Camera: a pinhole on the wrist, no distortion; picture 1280 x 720 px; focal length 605.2 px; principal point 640.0 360.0 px. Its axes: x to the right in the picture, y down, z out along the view. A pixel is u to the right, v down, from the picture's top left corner.
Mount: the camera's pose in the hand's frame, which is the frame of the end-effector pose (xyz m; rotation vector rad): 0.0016 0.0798 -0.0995 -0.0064 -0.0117 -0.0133
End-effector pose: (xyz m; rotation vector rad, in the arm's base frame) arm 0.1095 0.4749 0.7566 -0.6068 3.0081 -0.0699
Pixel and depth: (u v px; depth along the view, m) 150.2 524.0 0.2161
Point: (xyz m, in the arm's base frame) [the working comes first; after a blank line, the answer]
In the camera's frame: -0.1749 0.0586 0.2161

0.2247 0.6703 0.6453
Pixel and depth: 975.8 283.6 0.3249
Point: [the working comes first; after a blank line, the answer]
In the camera's frame: 0.1803 -0.0410 0.3249

-0.0504 0.4345 0.5165
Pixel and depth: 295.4 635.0 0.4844
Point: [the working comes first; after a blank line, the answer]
In the camera's frame: -0.2758 0.2201 0.4844

0.2761 0.8534 0.3768
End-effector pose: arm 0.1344 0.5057 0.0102 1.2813 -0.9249 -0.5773
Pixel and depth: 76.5 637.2 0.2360
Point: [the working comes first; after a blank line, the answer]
In the camera's frame: -0.2197 0.1081 0.2360

-0.1180 0.6529 0.1425
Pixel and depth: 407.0 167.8 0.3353
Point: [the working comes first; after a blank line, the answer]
In the camera's frame: -0.1291 -0.1065 0.3353

-0.1302 0.4791 -0.0412
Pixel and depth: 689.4 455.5 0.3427
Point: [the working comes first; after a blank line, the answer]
In the camera's frame: 0.0280 0.0541 0.3427

-0.0719 0.3819 0.1528
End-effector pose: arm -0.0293 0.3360 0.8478 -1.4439 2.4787 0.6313
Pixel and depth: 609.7 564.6 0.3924
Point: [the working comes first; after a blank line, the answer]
In the camera's frame: -0.0196 0.1327 0.3924

-0.2160 0.5787 0.6525
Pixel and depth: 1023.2 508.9 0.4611
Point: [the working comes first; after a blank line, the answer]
In the camera's frame: 0.2920 0.1134 0.4611

-0.3545 0.3607 0.4641
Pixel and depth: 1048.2 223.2 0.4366
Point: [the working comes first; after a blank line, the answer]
In the camera's frame: 0.2945 -0.0987 0.4366

-0.1700 0.2587 0.4296
